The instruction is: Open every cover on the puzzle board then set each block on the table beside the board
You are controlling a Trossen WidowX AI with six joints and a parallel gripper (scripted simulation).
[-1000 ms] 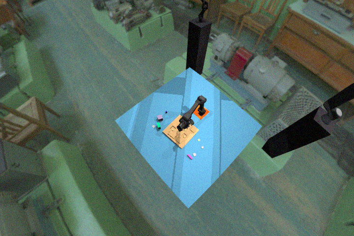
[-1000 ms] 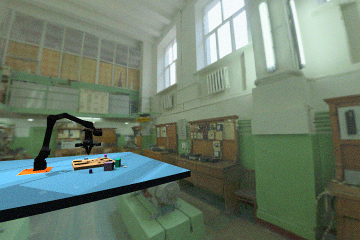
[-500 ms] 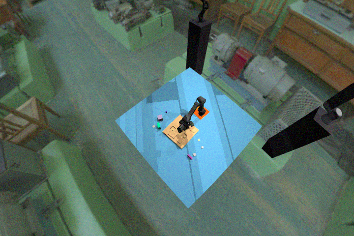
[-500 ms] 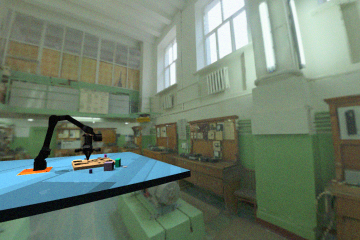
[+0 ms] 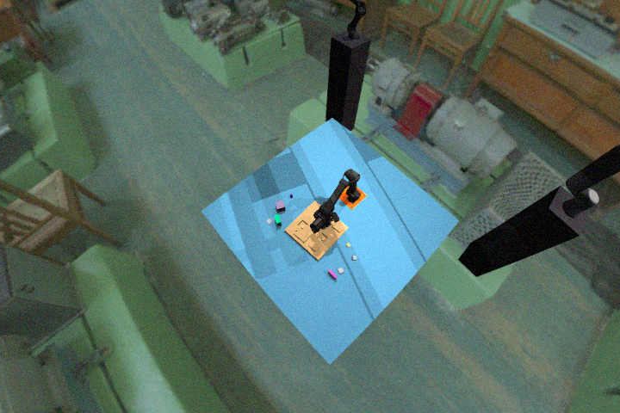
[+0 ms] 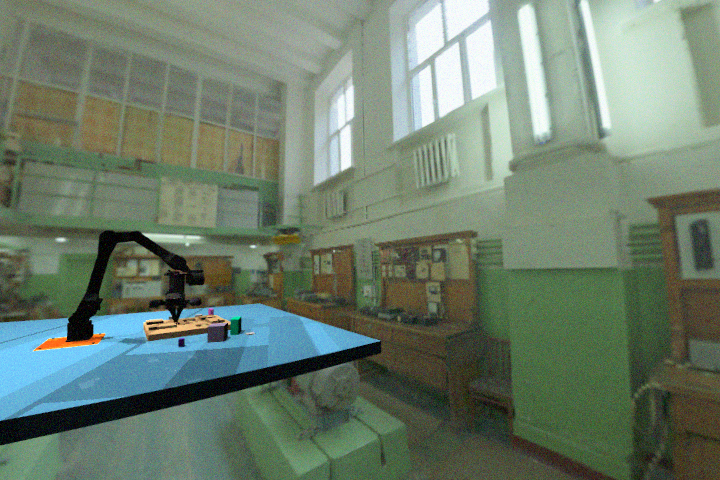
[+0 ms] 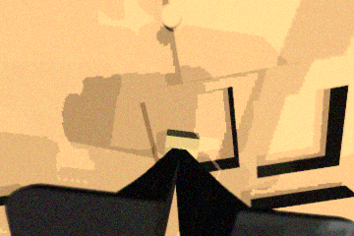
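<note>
Right now my gripper tip is 40 mm short of the tan puzzle board and 10 mm to the left of it. The rest, counted from my gripper tip: magenta block: 170 mm ahead, 260 mm to the left; then small purple piece: 330 mm to the right, 10 mm below; then green block: 190 mm ahead, 240 mm to the right, 10 mm above.
</note>
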